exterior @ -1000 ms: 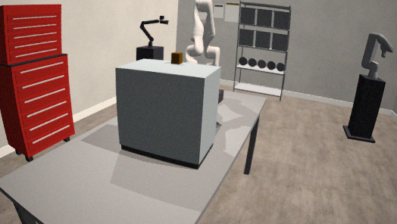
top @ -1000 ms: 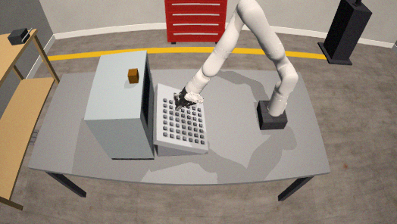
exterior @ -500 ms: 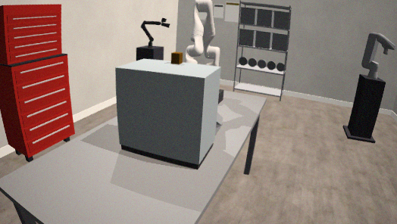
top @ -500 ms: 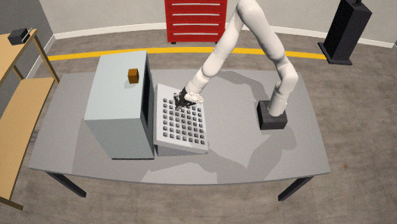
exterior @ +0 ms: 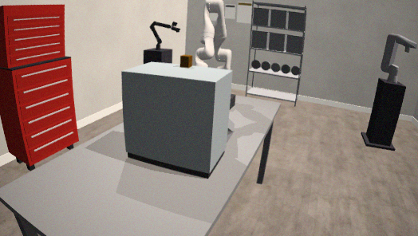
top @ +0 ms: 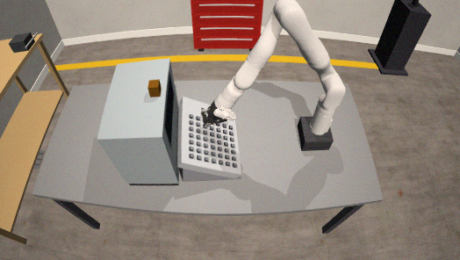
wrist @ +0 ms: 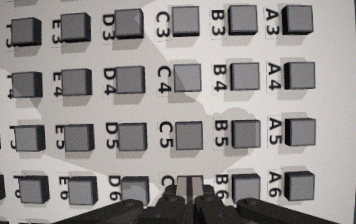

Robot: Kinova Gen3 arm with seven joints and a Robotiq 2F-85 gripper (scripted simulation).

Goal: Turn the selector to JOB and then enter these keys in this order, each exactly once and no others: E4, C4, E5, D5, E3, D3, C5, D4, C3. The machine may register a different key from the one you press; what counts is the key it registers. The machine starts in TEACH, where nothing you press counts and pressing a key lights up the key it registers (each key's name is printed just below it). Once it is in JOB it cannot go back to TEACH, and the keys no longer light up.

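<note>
My hand is 20 mm past the key D4, 70 mm to the right of it and 30 mm above it. The rest, counted from my hand: key C4: 10 mm ahead, 70 mm to the left, 20 mm below; keypad: 10 mm ahead, 20 mm to the left, 70 mm below; key B4: 40 mm ahead, 70 mm to the left.
</note>
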